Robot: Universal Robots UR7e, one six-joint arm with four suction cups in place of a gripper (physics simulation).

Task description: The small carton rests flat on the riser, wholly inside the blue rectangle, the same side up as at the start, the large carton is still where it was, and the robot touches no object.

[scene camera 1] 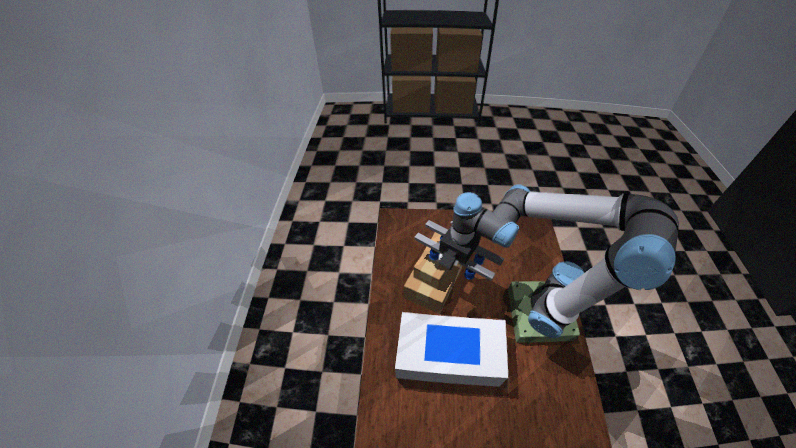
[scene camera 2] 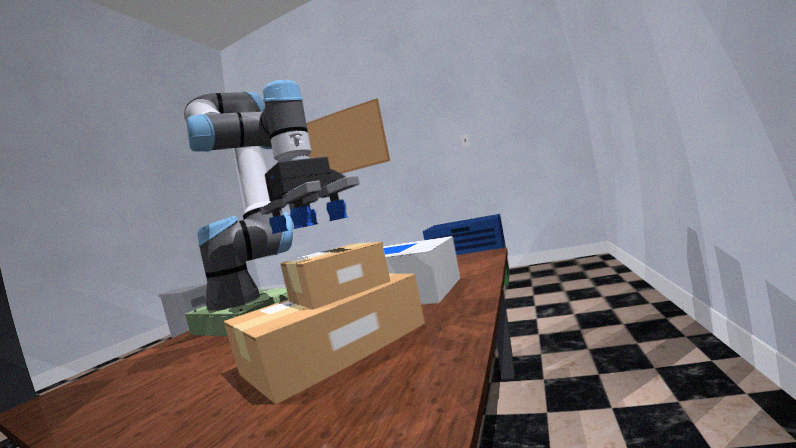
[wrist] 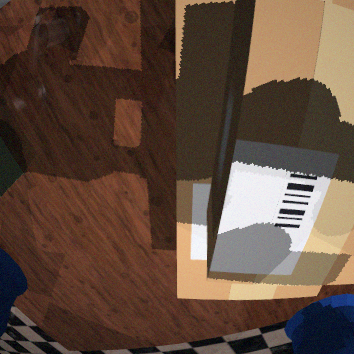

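Where they show: hand at its tool point: (scene camera 2: 307, 226) (wrist: 163, 242); arm's base at its link origin: (scene camera 2: 233, 301).
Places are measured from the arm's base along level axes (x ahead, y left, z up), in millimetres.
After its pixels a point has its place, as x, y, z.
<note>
The small carton (scene camera 1: 430, 273) {470, 33, 112} (scene camera 2: 328, 284) {498, -96, 69} (wrist: 282, 45) {441, 25, 112} lies flat on top of the large carton (scene camera 1: 424, 291) {481, 69, 39} (scene camera 2: 300, 356) {503, -187, -11} (wrist: 194, 282) {362, -183, 39}, with a white barcode label on its top. The large carton rests on the table. The white riser (scene camera 1: 411, 345) {479, 289, 60} (scene camera 2: 431, 275) {532, 178, 4} stands beside the cartons, with the blue rectangle (scene camera 1: 452, 345) {348, 258, 60} (scene camera 2: 398, 248) {400, 271, 60} on its top. My gripper (scene camera 1: 455, 261) {390, -15, 166} (scene camera 2: 308, 217) is open, with four blue suction cups. It hangs above the small carton with a visible gap and holds nothing. It partly hides the cartons in scene camera 1.
The arm's green base (scene camera 1: 523, 328) {99, 120, -1} (scene camera 2: 208, 323) {24, -100, -26} stands on the wooden table (scene camera 1: 473, 422) {226, 465, -60} (scene camera 2: 389, 411) {651, -199, -60} beside the cartons and riser. A blue box (scene camera 2: 473, 233) shows beyond the riser. A shelf rack (scene camera 1: 437, 20) with brown boxes stands far off against the wall.
</note>
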